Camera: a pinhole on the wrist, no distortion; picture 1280 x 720 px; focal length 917.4 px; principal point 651.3 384.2 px. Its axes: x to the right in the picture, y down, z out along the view. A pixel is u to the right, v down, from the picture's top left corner.
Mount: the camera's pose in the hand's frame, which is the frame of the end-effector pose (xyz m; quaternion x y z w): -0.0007 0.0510 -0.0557 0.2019 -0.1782 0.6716 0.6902
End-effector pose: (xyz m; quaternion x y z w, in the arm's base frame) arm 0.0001 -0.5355 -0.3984 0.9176 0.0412 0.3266 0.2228
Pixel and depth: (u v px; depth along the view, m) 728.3 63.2 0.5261
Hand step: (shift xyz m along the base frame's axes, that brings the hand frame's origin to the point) 0.4212 0.0549 -0.2480
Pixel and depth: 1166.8 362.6 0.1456
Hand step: 0.0726 -0.0812 -0.0511
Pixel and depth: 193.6 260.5 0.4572
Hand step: 0.2100 0.2750 -0.2766
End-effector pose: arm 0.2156 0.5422 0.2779 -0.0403 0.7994 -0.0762 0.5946
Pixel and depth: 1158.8 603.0 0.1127
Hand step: 0.0785 0.0437 -0.0074
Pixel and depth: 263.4 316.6 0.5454
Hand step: 0.2529 -0.4515 -0.0514
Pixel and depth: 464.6 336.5 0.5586
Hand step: 0.3263 -0.3638 -0.0811
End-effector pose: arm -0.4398 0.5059 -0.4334 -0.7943 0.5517 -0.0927 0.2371
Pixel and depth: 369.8 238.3 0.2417
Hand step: 0.1759 0.0311 -0.0352
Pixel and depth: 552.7 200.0 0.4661
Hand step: 0.3620 0.0568 -0.1719
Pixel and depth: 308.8 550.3 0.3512
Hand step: 0.2524 0.1718 -0.0333
